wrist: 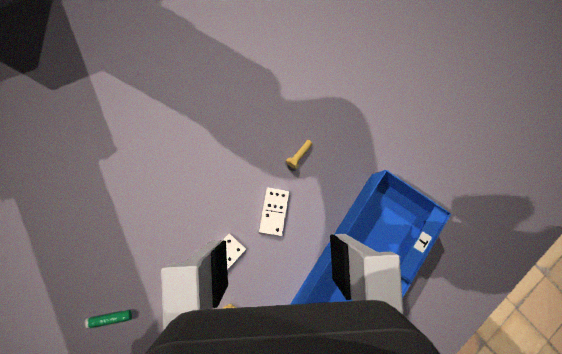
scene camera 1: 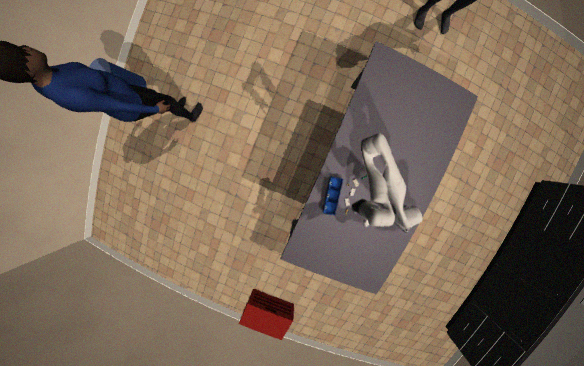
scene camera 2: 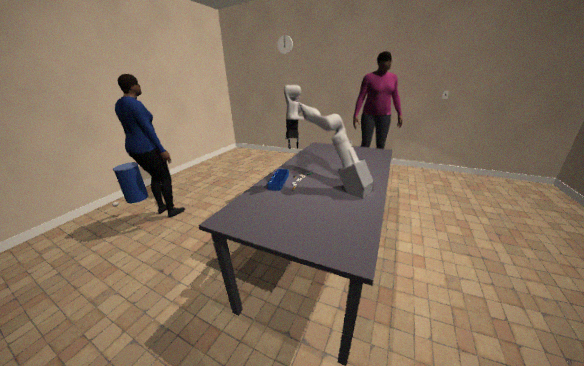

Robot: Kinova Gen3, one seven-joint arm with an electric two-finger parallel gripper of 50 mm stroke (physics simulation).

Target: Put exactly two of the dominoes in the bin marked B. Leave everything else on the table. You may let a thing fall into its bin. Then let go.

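Seen in the pictures: gripper, fingertip midpoint: [wrist: 279, 260] [scene camera 2: 293, 148]; arm's base, link origin: [scene camera 2: 350, 164].
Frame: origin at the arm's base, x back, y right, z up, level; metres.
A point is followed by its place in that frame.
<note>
Three white dominoes lie near the blue three-compartment bin in scene camera 1: an upper domino [scene camera 1: 355, 183] {x -0.365, y 0.008, z -0.157 m}, a middle one [scene camera 1: 352, 191] {x -0.351, y -0.049, z -0.155 m} and a lower one [scene camera 1: 347, 202] {x -0.336, y -0.132, z -0.156 m}. In the wrist view, one domino [wrist: 274, 212] {x -0.341, y -0.128, z -0.155 m} lies flat, fully visible; another domino [wrist: 237, 249] {x -0.351, y -0.072, z -0.155 m} is partly behind the left finger. The blue bin unit [scene camera 1: 333, 195] {x -0.447, y -0.143, z -0.156 m} [scene camera 2: 278, 180] {x -0.430, y -0.184, z -0.131 m} [wrist: 312, 280] {x -0.421, y -0.119, z -0.133 m} stands beside them. A label [wrist: 422, 242] {x -0.454, y -0.236, z -0.120 m} on its end compartment looks like a T; the B mark cannot be read. My gripper [scene camera 2: 293, 145] {x -0.354, y -0.099, z 0.084 m} [wrist: 279, 260] {x -0.354, y -0.099, z 0.084 m} is open and empty, high above the table.
A yellow bolt [wrist: 299, 155] {x -0.304, y -0.187, z -0.153 m} lies beyond the dominoes; another yellow piece [wrist: 229, 306] {x -0.396, y -0.032, z -0.154 m} is mostly hidden by the gripper body. A green marker [scene camera 1: 364, 177] {x -0.336, y 0.076, z -0.153 m} [wrist: 108, 319] {x -0.334, y 0.075, z -0.152 m} lies on the table [scene camera 1: 420, 95] {x -0.308, y 0.766, z -0.162 m} [scene camera 2: 300, 225] {x -0.059, y -0.497, z -0.163 m}. A person in blue [scene camera 2: 140, 125] stands left of the table.
</note>
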